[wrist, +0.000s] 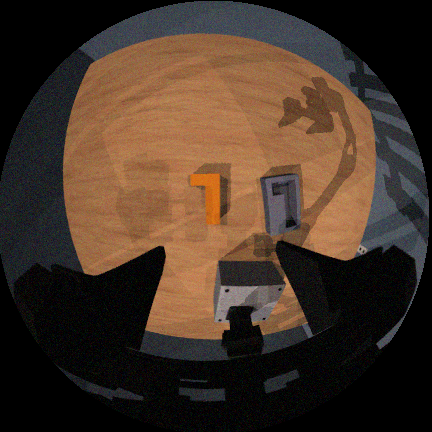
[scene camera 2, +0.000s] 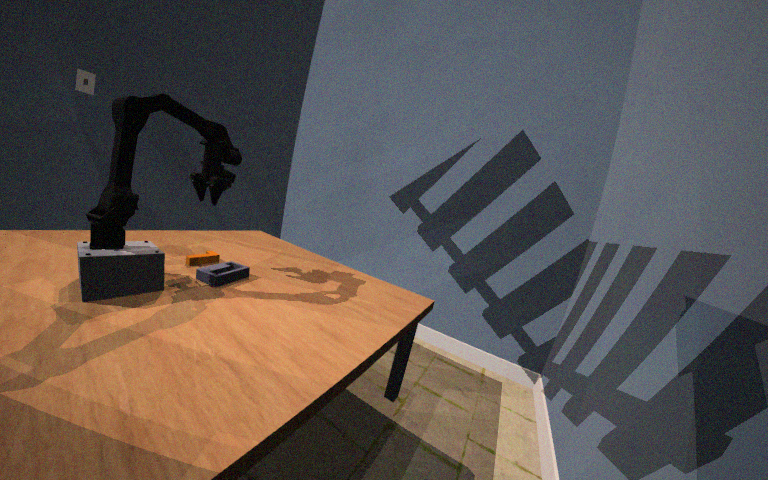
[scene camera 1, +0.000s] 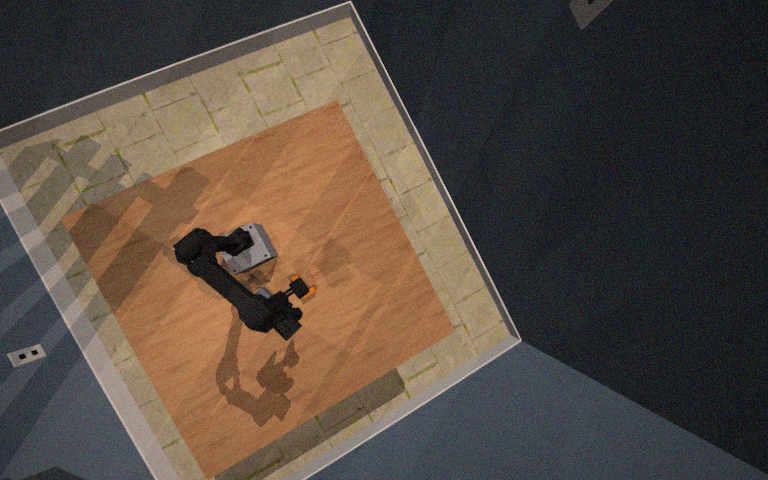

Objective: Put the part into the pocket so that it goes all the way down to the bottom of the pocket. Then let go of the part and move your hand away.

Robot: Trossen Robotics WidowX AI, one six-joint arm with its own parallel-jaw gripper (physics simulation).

Labels:
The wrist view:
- gripper
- orange L-shaped part: on the table
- pocket block
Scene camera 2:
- gripper
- pocket block

